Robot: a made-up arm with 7 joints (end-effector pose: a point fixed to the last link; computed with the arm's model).
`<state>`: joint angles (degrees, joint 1 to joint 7).
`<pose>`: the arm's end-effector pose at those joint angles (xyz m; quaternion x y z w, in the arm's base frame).
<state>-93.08 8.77 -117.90 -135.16 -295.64 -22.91 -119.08</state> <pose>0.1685 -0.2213 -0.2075 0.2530 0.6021 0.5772 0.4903</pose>
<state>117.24 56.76 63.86 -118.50 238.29 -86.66 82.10</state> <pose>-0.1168 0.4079 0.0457 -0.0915 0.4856 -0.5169 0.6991</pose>
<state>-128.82 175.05 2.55 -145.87 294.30 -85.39 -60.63</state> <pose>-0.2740 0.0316 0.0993 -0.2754 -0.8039 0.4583 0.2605</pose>
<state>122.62 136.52 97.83 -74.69 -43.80 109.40 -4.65</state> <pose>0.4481 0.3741 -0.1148 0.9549 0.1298 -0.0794 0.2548</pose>
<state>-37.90 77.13 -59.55 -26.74 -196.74 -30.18 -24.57</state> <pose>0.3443 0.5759 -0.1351 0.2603 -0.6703 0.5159 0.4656</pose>
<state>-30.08 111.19 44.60 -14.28 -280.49 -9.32 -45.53</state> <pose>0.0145 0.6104 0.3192 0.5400 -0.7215 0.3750 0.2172</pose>
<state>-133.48 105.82 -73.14 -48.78 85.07 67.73 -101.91</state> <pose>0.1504 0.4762 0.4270 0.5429 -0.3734 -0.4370 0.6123</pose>
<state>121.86 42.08 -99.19 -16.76 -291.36 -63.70 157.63</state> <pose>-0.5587 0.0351 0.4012 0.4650 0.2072 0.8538 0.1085</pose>
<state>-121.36 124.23 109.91 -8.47 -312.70 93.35 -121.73</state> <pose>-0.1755 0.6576 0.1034 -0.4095 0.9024 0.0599 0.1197</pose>
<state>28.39 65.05 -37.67 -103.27 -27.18 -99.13 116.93</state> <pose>0.0428 0.2683 -0.4114 -0.8402 0.0293 -0.1379 0.5236</pose>
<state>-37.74 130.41 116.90 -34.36 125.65 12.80 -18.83</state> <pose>-0.2952 0.4381 0.4245 0.4140 0.8331 0.0506 0.3633</pose>
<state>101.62 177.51 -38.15 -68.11 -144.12 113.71 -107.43</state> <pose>0.3670 0.4618 -0.1690 -0.4586 0.3114 -0.1281 0.8224</pose>
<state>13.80 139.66 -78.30 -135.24 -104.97 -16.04 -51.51</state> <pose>0.0235 0.3453 -0.0203 0.1890 0.0364 0.8011 0.5668</pose>
